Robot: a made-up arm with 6 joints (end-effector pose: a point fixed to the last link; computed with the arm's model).
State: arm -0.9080 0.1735 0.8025 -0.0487 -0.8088 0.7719
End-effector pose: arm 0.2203 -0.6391 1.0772 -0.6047 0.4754 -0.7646
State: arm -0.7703 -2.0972 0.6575 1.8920 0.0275 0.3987
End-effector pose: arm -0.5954 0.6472 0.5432 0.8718 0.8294 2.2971
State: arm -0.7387 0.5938 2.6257 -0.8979 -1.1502 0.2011
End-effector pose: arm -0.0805 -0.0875 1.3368 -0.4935 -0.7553 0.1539
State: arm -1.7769 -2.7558 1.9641 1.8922 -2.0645 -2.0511
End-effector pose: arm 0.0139 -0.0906 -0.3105 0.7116 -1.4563 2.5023
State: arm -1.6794 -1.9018 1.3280 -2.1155 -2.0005 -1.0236
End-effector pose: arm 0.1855 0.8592 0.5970 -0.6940 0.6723 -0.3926
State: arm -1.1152 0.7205 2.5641 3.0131 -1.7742 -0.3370
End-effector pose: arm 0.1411 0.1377 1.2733 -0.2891 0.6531 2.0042
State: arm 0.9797 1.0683 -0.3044 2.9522 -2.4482 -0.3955
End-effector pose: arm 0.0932 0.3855 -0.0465 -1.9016 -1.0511 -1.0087
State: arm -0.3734 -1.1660 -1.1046 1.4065 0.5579 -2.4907
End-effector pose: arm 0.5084 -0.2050 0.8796 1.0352 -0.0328 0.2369
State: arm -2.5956 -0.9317 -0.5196 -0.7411 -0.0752 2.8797
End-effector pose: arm -0.5808 -0.0903 0.8202 1.0486 -2.5077 1.5271
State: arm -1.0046 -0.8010 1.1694 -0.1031 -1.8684 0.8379
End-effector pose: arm -0.3634 0.1603 1.2894 -0.8603 0.3107 -0.8881
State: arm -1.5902 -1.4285 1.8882 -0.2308 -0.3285 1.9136
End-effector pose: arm -0.2195 0.8854 0.5150 1.2661 0.9771 1.2873
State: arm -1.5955 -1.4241 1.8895 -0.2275 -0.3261 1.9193
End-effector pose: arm -0.2152 0.8866 0.5170 1.2613 0.9671 1.2881
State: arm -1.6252 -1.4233 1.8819 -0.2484 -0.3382 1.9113
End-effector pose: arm -0.1880 0.8946 0.5280 1.3100 0.9486 1.2606
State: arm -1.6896 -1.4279 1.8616 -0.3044 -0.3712 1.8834
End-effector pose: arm -0.1271 0.9089 0.5517 1.4348 0.9128 1.1932
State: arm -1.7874 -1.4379 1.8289 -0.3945 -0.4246 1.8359
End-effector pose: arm -0.0310 0.9210 0.5871 1.6305 0.8463 1.0899
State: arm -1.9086 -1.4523 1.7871 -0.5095 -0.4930 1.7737
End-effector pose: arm 0.0913 0.9186 0.6296 1.8724 0.7373 0.9658
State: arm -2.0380 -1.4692 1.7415 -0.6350 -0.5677 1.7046
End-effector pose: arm 0.2223 0.8943 0.6725 2.1238 0.5860 0.8413
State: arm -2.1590 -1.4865 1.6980 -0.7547 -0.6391 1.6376
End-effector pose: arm 0.3415 0.8510 0.7097 2.3489 0.4105 0.7352
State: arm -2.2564 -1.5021 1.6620 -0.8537 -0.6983 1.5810
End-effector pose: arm 0.4328 0.8021 0.7370 2.5223 0.2441 0.6579
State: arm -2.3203 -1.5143 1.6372 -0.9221 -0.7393 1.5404
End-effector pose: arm 0.4899 0.7634 0.7532 2.6349 0.1214 0.6106
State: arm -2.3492 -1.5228 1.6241 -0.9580 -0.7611 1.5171
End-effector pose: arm 0.5156 0.7436 0.7594 2.6928 0.0599 0.5874
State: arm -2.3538 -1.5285 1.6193 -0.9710 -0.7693 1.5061
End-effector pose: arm 0.5210 0.7395 0.7594 2.7154 0.0463 0.5786
